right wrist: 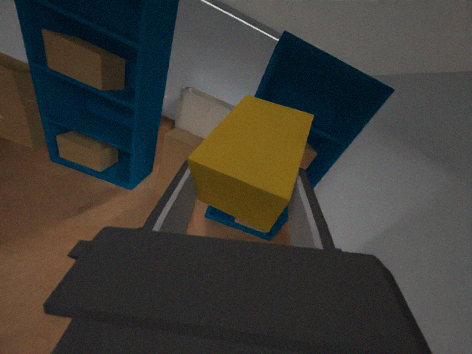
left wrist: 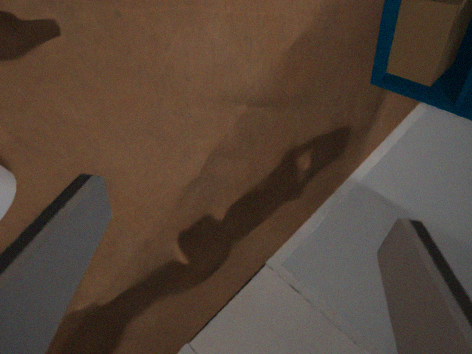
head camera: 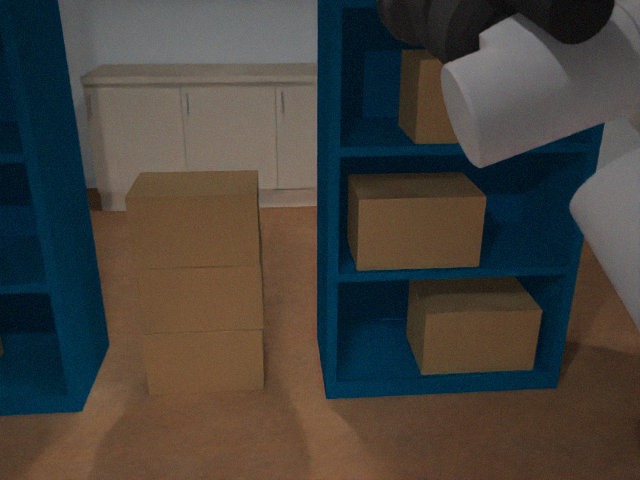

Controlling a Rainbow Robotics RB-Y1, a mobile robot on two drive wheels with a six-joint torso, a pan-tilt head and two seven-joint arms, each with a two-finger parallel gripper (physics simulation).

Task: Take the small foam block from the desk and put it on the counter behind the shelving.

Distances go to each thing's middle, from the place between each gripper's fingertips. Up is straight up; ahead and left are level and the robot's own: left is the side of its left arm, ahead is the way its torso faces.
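Relative to the yellow foam block (right wrist: 247,166), my left hand is 77 cm below it, 28 cm short of it and 23 cm to the left of it.
From my right hand, the yellow foam block is 1 cm above and 2 cm ahead.
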